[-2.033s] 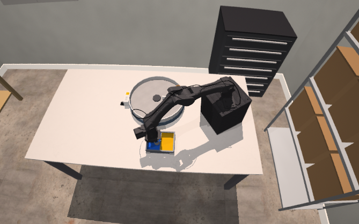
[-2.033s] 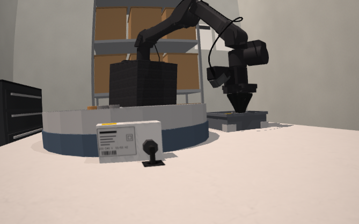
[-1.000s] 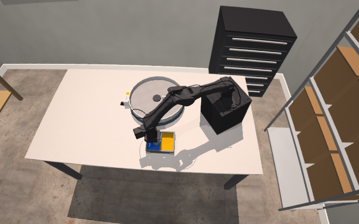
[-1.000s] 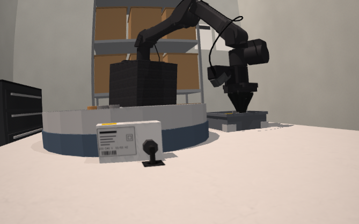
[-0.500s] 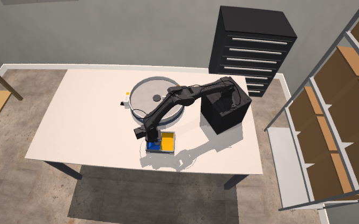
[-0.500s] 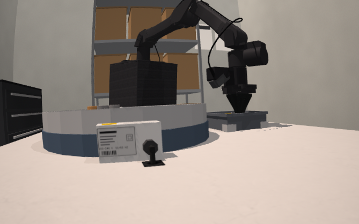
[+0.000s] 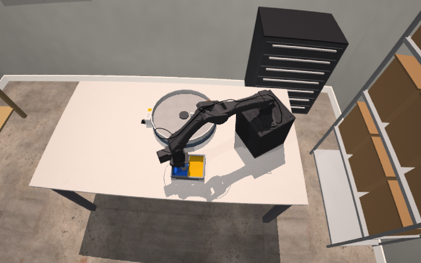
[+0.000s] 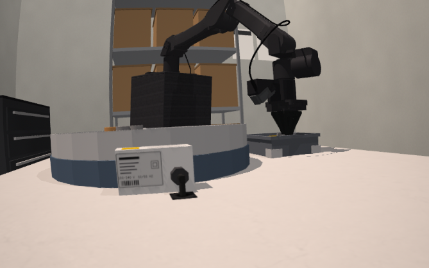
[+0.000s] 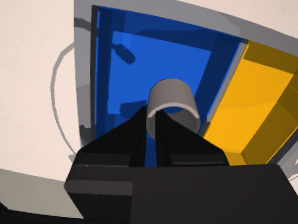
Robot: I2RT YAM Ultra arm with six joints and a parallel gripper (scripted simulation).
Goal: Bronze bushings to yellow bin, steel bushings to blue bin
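Now: hand 30 mm above the blue bin. Also, from my hand: yellow bin (90 mm behind, 30 mm below, 10 mm to the left); round grey turntable (350 mm to the right, 30 mm behind, 10 mm above).
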